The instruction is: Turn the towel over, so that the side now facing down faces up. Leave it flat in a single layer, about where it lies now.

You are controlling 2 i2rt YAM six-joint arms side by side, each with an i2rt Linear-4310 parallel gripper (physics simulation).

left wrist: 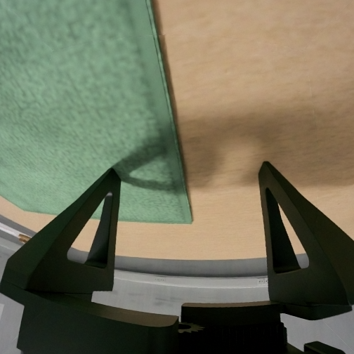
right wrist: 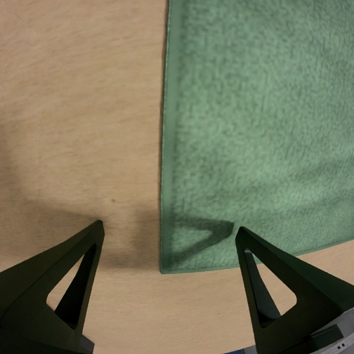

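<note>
A green towel (left wrist: 80, 100) (right wrist: 260, 110) lies flat on the table, with a smooth hem along its edge. In the left wrist view a corner of it shows at lower middle; in the right wrist view another corner shows at lower middle. My left gripper (left wrist: 185, 170) is open above the towel's side edge near that corner, one finger over the towel and one over bare wood. My right gripper (right wrist: 172, 231) is open above the other side edge near its corner, also with one finger over the towel. Nothing is between either pair of fingers. The towel's underside is hidden.
The wooden table (left wrist: 280, 60) (right wrist: 80, 90) extends beside the towel. The table's front edge curves across the lower part of the left wrist view, with a grey surface beyond it. Shadows of the grippers fall on the towel and wood.
</note>
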